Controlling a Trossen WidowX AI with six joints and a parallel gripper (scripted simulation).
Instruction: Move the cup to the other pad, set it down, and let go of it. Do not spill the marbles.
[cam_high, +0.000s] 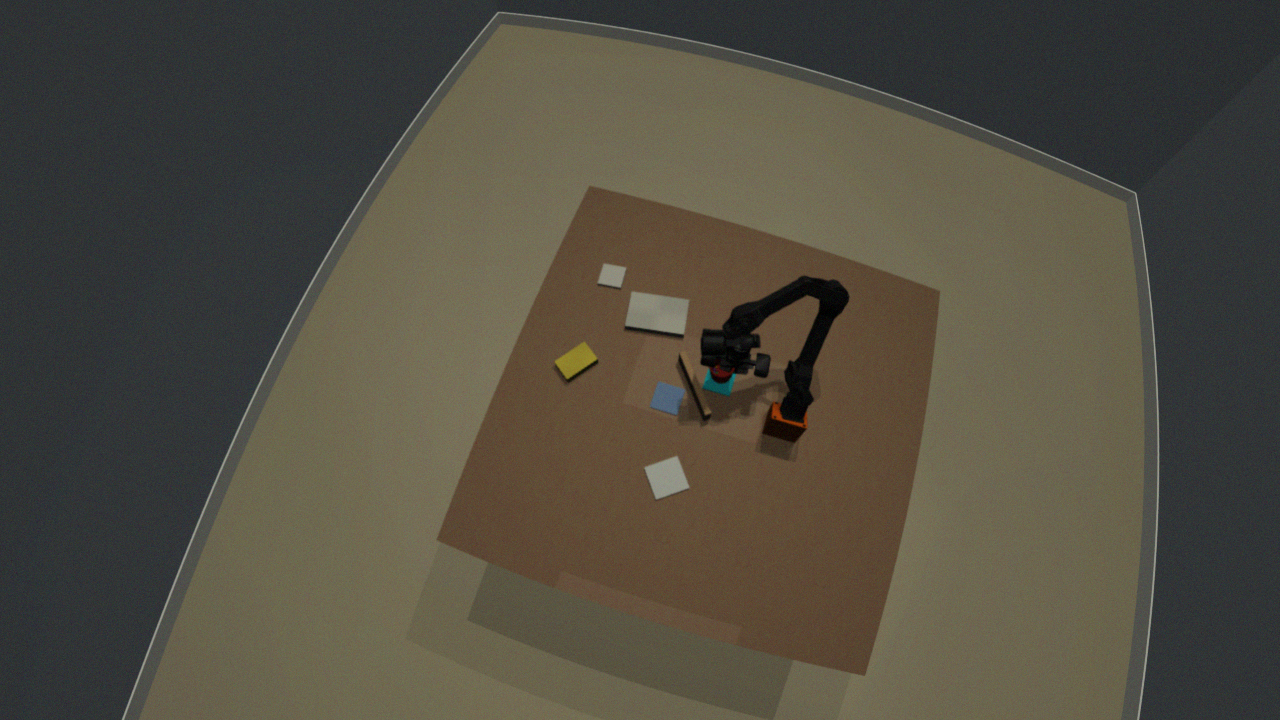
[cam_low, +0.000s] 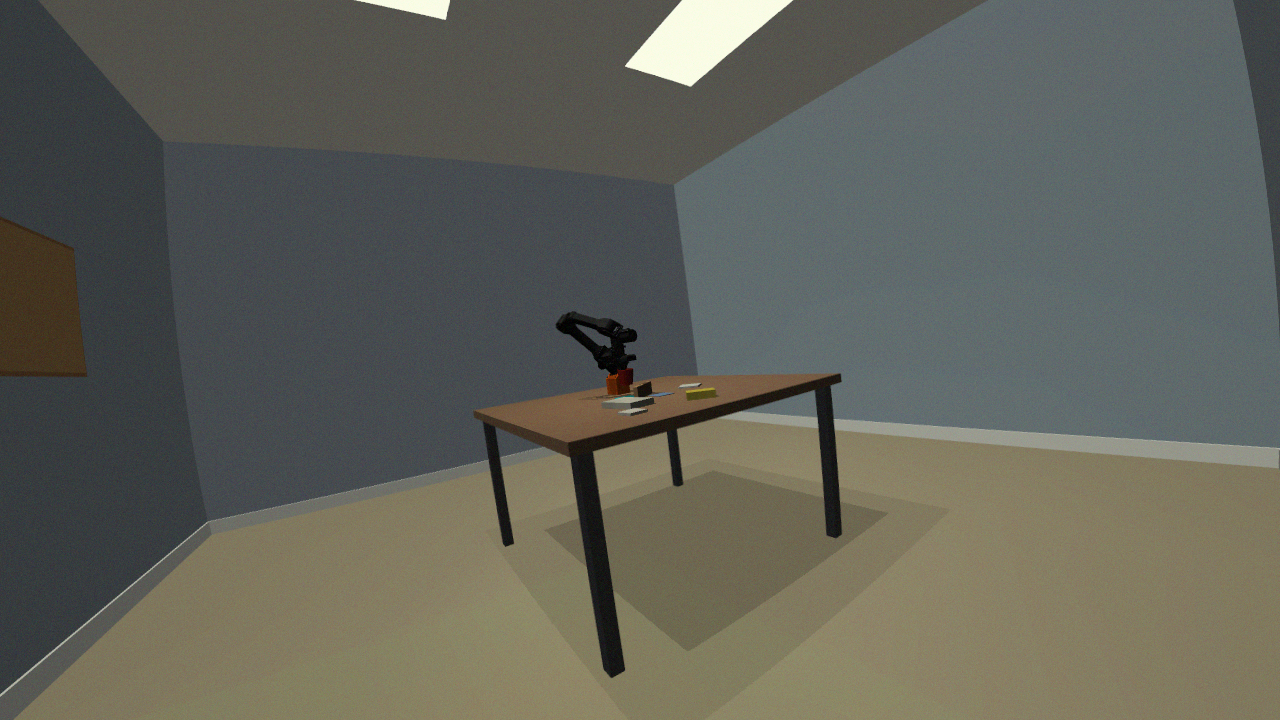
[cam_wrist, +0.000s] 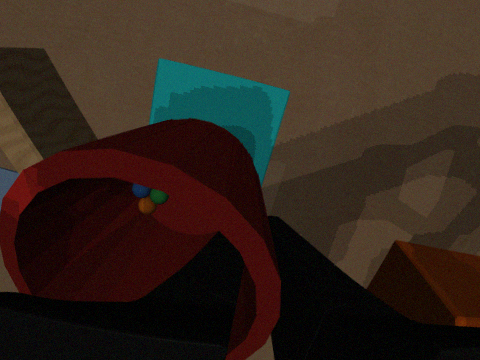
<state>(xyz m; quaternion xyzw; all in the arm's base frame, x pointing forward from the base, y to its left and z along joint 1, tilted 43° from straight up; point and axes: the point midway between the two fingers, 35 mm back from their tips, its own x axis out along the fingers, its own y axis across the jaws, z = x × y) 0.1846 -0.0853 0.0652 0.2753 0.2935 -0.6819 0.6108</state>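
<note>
Right now the teal pad is 10 cm below my gripper tip, 3 cm ahead of it and 1 cm to the right of it. Also, from my gripper tip: red cup: 3 cm ahead; then wooden bar: 10 cm ahead, 8 cm below, 4 cm to the left; then yellow block: 45 cm ahead, 8 cm below, 3 cm to the left.
</note>
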